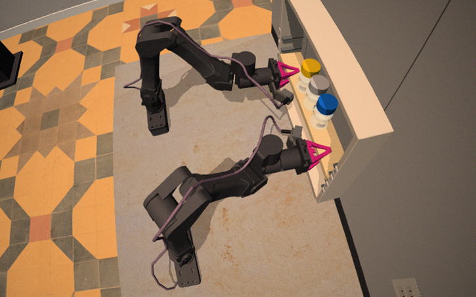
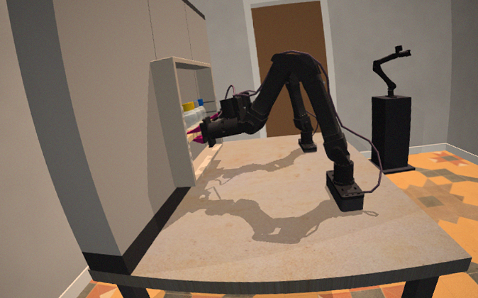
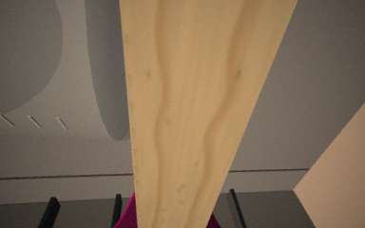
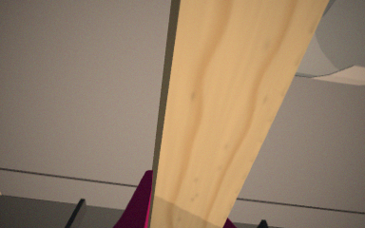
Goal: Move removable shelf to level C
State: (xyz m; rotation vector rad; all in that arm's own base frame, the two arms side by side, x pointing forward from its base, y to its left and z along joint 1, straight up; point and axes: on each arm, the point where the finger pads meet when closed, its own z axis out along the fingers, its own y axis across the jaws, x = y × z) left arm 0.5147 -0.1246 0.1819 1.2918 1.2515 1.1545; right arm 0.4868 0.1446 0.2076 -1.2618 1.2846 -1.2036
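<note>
My left hand is 70 mm to the left of the yellow-capped bottle and 60 mm below it. Also, from my left hand: grey-capped bottle (140 mm to the right, 60 mm above); wooden shelf (150 mm to the right); wall rack (150 mm to the right, 60 mm above).
Now: the blue-capped bottle 10 mm ahead of my right hand, 90 mm to the left of it and 60 mm above it. Round my right hand: grey-capped bottle (20 mm ahead, 160 mm to the left, 60 mm above); then wooden shelf (20 mm ahead, 150 mm to the left); then wall rack (10 mm ahead, 150 mm to the left, 60 mm above).
</note>
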